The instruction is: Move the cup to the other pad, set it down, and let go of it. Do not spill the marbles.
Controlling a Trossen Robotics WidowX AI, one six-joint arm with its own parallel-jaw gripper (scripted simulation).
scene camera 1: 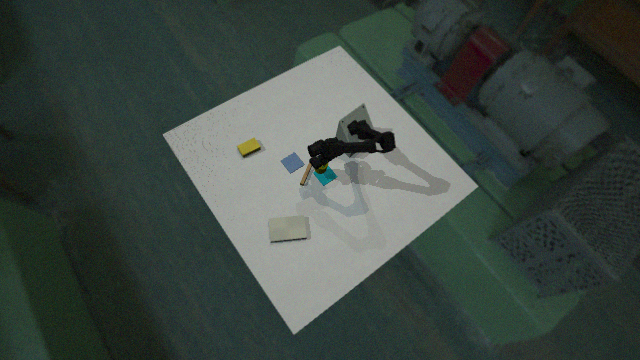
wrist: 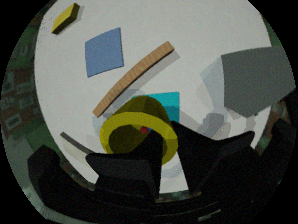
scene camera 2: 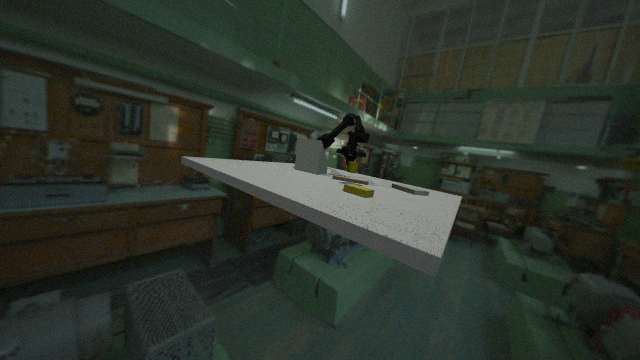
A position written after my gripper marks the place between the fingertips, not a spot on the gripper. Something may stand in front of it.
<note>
In view: my gripper [wrist: 165, 125], a beige slab [scene camera 1: 291, 228] and a wooden stick [wrist: 159, 53].
</note>
